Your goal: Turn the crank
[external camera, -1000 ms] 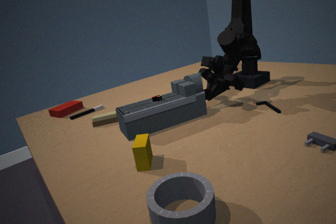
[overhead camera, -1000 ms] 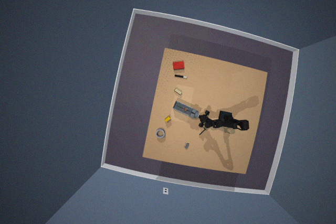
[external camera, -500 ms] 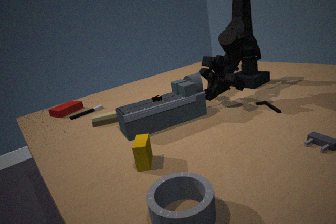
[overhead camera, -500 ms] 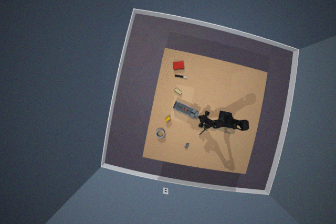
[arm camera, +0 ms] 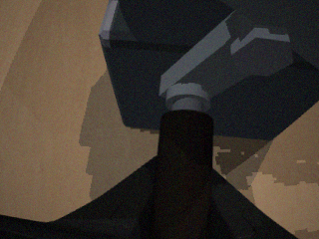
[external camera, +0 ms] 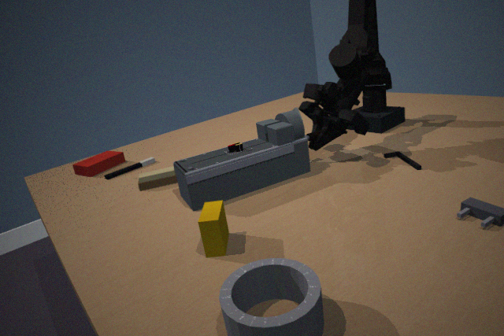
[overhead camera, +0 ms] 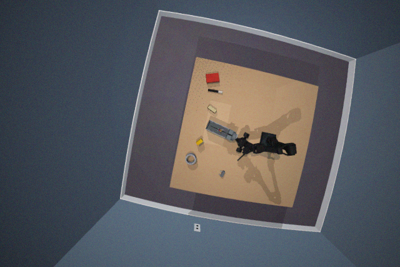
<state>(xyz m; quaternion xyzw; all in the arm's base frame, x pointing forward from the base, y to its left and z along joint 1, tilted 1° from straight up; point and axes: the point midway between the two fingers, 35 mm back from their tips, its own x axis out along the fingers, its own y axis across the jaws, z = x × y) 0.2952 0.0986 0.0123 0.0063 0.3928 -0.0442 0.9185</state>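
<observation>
Right now my gripper tip is 180 mm short of the red pointer, 30 mm to the left of it and 50 mm below it. Round my gripper tip: black hex key (130 mm behind, 130 mm to the left, 30 mm below); yellow block (300 mm ahead, 140 mm to the left, 10 mm below); black crank handle (20 mm behind, 30 mm above).
</observation>
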